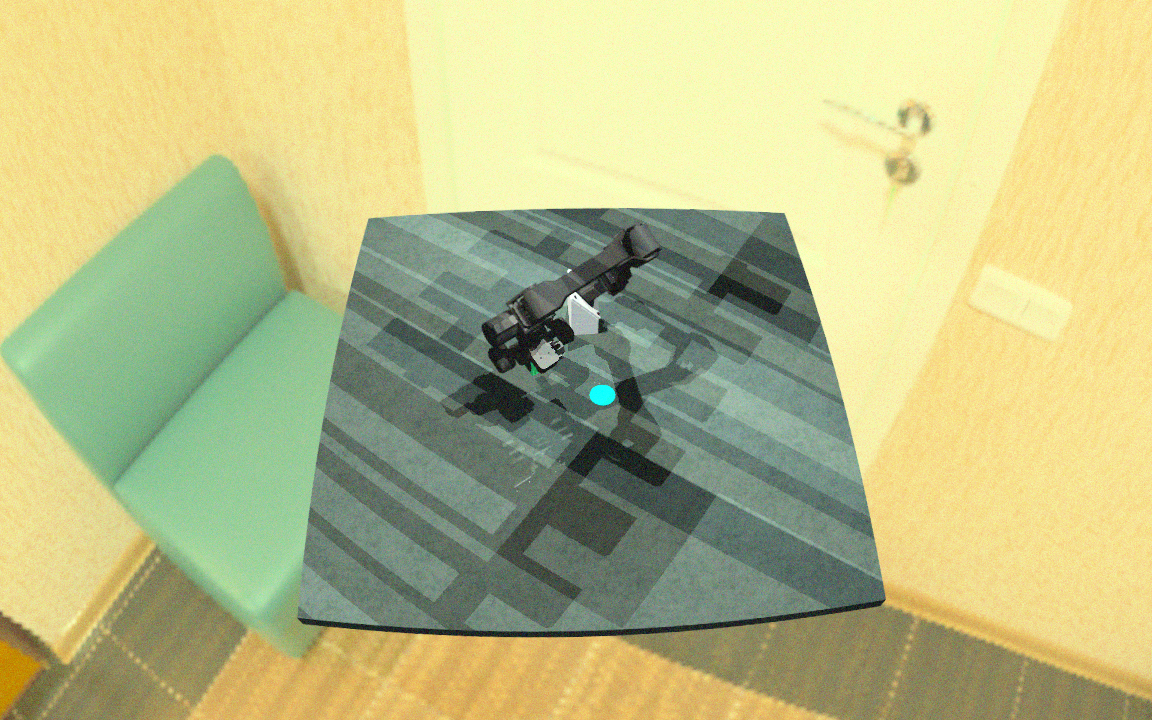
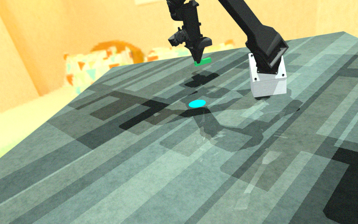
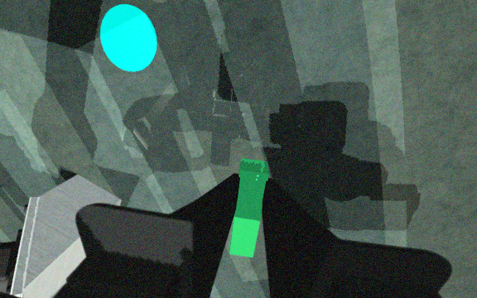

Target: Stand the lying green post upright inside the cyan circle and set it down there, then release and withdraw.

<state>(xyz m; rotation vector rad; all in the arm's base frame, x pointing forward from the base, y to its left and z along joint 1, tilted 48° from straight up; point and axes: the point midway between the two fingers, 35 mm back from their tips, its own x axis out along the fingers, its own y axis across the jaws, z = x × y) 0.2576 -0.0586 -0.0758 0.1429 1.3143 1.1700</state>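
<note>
Now: gripper tip 16 cm to the right of the cyan circle, 10 cm above it and 2 cm past it. From my gripper tip the other things lie so: green post: 2 cm behind, 1 cm to the right.
</note>
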